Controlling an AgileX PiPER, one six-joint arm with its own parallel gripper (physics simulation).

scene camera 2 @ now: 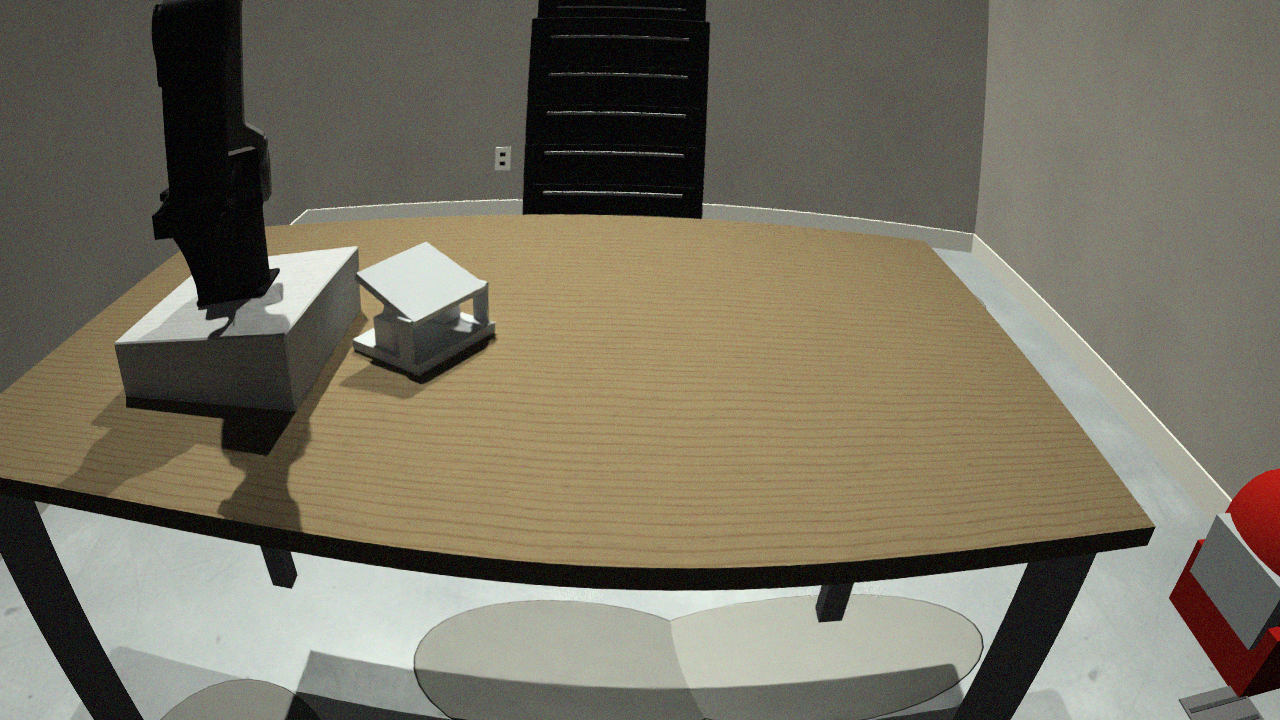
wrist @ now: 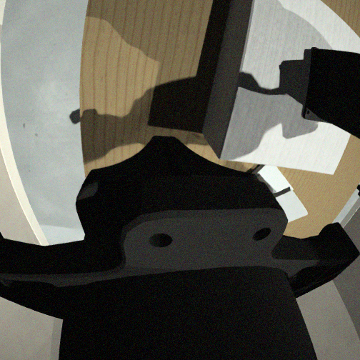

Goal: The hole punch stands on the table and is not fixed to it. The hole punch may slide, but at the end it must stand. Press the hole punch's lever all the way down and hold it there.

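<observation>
The white hole punch (scene camera 2: 393, 335) (wrist: 295, 206) stands upright on the table (scene camera 2: 716, 376) just right of the white block under the arm in the scene view. Its broad flat lever (scene camera 2: 425, 279) is raised and slanted, with a visible gap above the punch's base. In the wrist view part of the punch is hidden behind the dark gripper body. My gripper (wrist: 162, 150) appears shut, its dark fingers forming one tapered mass without a visible gap. It is high above the table and apart from the punch. It does not show in the scene view.
The white block (scene camera 2: 205, 371) (wrist: 300, 150) carries the black arm (scene camera 2: 210, 161) (wrist: 337, 90) at the table's left side. A black drawer cabinet (scene camera 2: 615, 107) stands behind the table. A red object (scene camera 2: 1208, 591) is on the far right, beyond the table edge.
</observation>
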